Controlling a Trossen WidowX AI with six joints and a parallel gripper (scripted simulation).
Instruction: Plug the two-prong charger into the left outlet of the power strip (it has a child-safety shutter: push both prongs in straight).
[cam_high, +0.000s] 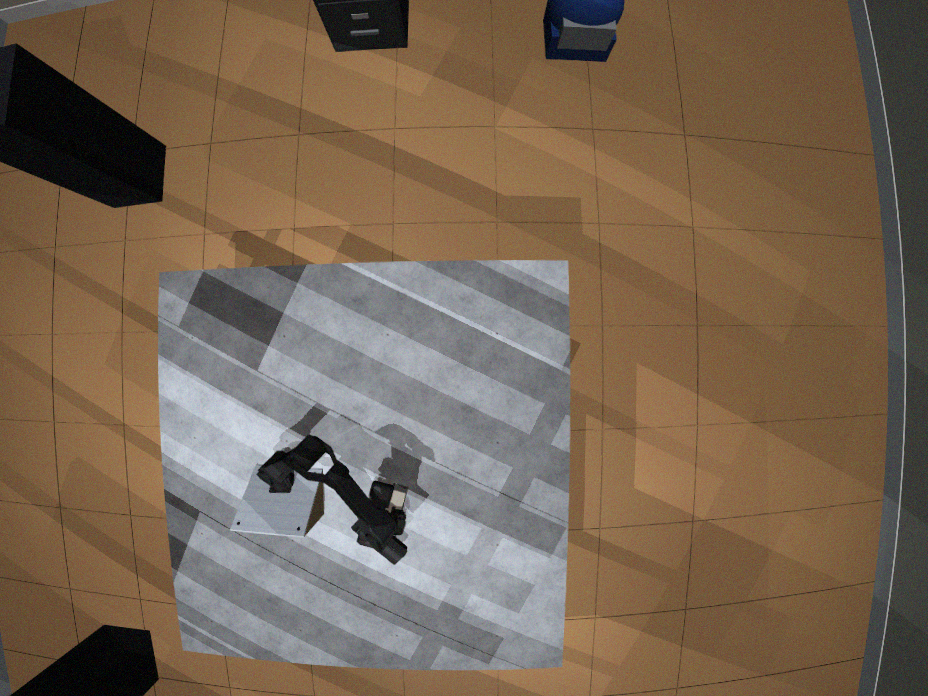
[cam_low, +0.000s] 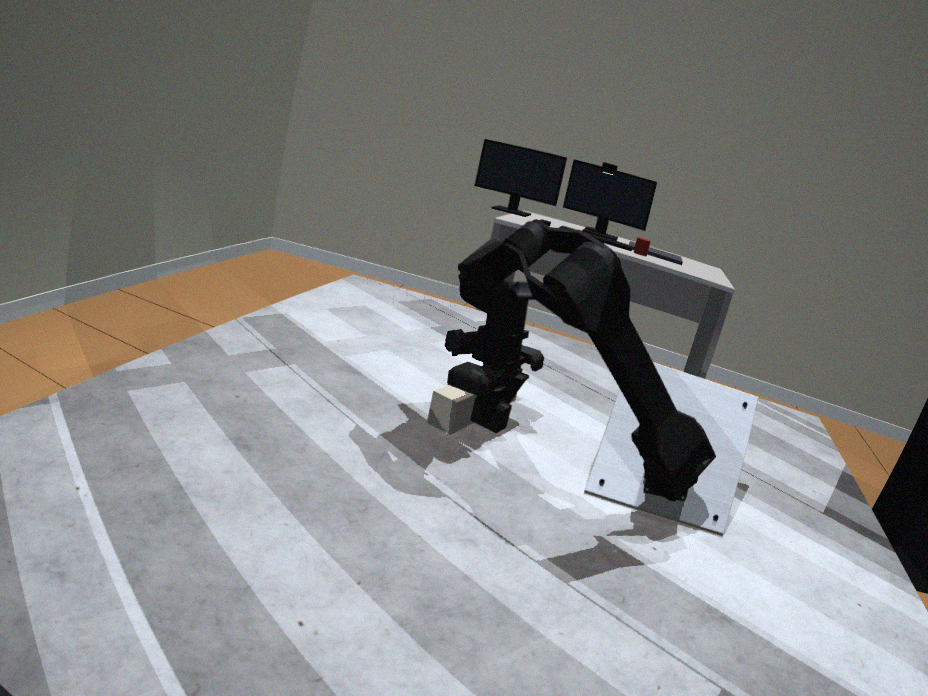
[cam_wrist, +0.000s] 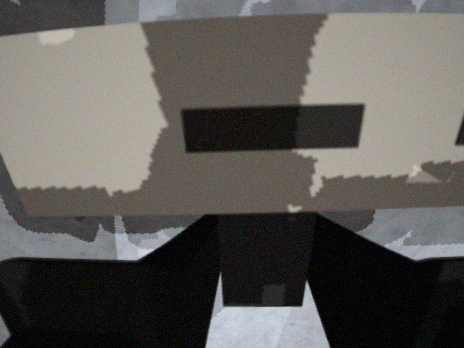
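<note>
Now: the two-prong charger 20 mm ahead of my gripper tip, 10 mm to the right of it and 10 mm above it.
</note>
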